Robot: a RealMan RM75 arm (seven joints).
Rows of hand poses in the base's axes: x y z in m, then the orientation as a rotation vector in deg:
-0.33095 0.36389 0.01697 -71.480 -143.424 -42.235
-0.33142 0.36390 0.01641 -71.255 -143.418 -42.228
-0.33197 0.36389 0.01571 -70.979 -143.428 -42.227
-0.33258 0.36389 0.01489 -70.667 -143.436 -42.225
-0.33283 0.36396 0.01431 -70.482 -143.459 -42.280
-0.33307 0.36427 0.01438 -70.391 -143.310 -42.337
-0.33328 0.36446 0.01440 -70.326 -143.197 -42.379
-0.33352 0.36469 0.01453 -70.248 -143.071 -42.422
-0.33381 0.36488 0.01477 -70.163 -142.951 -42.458
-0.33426 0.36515 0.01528 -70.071 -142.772 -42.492
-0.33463 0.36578 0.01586 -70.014 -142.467 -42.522
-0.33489 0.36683 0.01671 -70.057 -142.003 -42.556
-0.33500 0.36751 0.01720 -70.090 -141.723 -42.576
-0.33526 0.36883 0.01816 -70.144 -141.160 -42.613
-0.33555 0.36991 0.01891 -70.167 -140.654 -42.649
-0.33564 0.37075 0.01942 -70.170 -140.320 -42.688
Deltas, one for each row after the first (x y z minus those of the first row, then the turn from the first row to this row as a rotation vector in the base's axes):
-0.00047 0.00001 -0.00056 0.057 0.046 0.156
-0.00102 0.00000 -0.00126 0.122 0.084 0.347
-0.00163 0.00000 -0.00208 0.196 0.131 0.564
-0.00188 0.00007 -0.00266 0.258 0.116 0.686
-0.00212 0.00038 -0.00259 0.386 0.217 0.727
-0.00233 0.00057 -0.00257 0.482 0.294 0.755
-0.00257 0.00080 -0.00244 0.588 0.383 0.792
-0.00286 0.00099 -0.00220 0.689 0.471 0.835
-0.00331 0.00126 -0.00169 0.822 0.607 0.877
-0.00368 0.00189 -0.00111 1.009 0.836 0.884
-0.00394 0.00294 -0.00026 1.255 1.169 0.807
-0.00405 0.00362 0.00023 1.402 1.369 0.755
-0.00431 0.00494 0.00119 1.698 1.775 0.658
-0.00460 0.00602 0.00194 1.973 2.142 0.588
-0.00469 0.00686 0.00245 2.165 2.378 0.548

